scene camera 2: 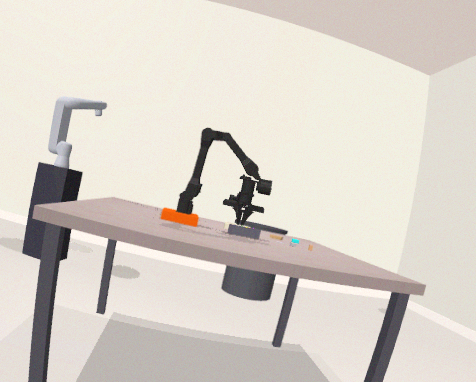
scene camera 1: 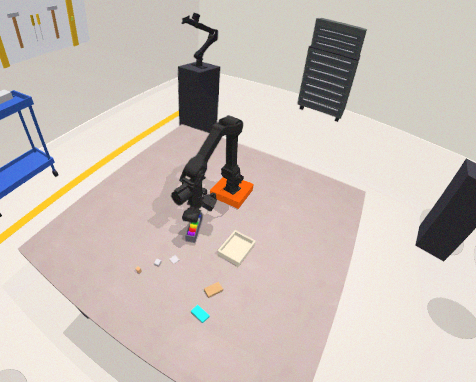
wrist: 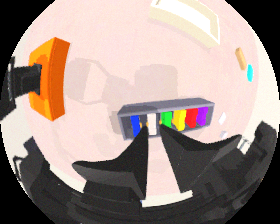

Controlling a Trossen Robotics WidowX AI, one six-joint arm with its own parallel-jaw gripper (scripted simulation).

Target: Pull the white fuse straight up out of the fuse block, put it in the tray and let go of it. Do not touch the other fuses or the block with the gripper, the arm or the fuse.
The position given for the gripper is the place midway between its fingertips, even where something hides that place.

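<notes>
The gripper (wrist: 153, 128) is visible, as is a cream tray (scene camera 1: 237, 246).
</notes>
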